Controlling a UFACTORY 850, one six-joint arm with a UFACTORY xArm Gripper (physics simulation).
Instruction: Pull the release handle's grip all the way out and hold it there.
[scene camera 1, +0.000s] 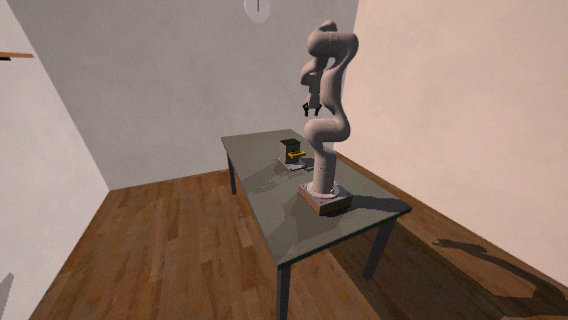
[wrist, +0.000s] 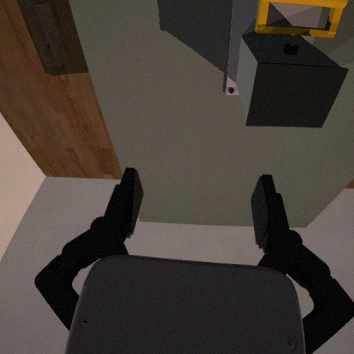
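The yellow grip (scene camera 1: 296, 155) (wrist: 262, 19) of the release handle is a rectangular loop on the side of a dark box that faces the robot's base. The dark box (scene camera 1: 290, 146) (wrist: 295, 97) stands on a light base plate (scene camera 1: 294, 165) (wrist: 231, 90) on the table. In the wrist view the grip is at the top right edge, beyond the box. My gripper (scene camera 1: 312, 115) (wrist: 196, 182) is open and empty. It hangs well above the box and the grip, touching neither. How far the grip stands out from the box is hard to tell.
The grey-green table (scene camera 1: 260, 200) (wrist: 175, 150) carries the robot's base block (scene camera 1: 320, 206) near its front end. The arm's upright column (scene camera 1: 324, 172) stands close to the handle's side of the box. The table's far edge and the wood floor (scene camera 1: 165, 250) (wrist: 65, 125) show beyond.
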